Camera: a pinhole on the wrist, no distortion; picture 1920 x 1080 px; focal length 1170.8 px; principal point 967.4 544.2 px. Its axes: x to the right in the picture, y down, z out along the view. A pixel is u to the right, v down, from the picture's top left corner.
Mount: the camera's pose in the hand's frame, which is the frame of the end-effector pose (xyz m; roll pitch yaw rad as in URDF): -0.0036 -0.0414 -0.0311 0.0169 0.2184 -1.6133
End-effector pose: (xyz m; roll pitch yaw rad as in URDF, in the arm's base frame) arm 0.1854 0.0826 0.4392 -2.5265 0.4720 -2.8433
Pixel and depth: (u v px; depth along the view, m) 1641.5 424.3 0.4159
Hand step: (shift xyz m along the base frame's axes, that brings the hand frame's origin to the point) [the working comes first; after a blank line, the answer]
In the camera's frame: 0.2395 -0.0426 0.4159

0.2221 -0.4362 -0.0176
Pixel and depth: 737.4 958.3 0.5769
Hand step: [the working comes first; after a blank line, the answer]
In the camera's frame: -0.1133 0.2040 0.5769

0.1314 -0.3529 -0.4604
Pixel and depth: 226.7 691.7 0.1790
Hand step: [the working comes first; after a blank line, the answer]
In the camera's frame: -0.1132 0.0226 0.1790

0.0726 -0.0543 -0.1463
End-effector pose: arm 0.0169 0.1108 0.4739 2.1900 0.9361 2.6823
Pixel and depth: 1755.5 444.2 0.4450
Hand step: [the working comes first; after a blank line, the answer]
In the camera's frame: 0.2995 -0.0380 0.4450

0.4397 -0.1876 -0.2700
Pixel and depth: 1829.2 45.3 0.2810
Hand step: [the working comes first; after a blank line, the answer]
In the camera's frame: 0.2068 -0.1197 0.2810

0.3257 -0.1757 -0.0996
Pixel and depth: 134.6 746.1 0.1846
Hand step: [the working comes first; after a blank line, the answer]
In the camera's frame: -0.1313 0.0318 0.1846

0.1086 0.1375 -0.0626
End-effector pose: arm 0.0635 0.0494 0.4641 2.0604 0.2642 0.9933
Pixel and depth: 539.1 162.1 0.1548
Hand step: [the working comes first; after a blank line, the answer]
In the camera's frame: -0.0566 -0.0505 0.1548

0.0500 -0.1208 -0.0598
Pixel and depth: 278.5 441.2 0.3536
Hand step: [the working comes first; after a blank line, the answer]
In the camera's frame: -0.2081 -0.0311 0.3536

0.2676 -0.2437 -0.0797
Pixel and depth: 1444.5 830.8 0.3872
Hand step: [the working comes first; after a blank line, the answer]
In the camera's frame: 0.1578 0.0948 0.3872

0.1033 -0.1055 -0.4033
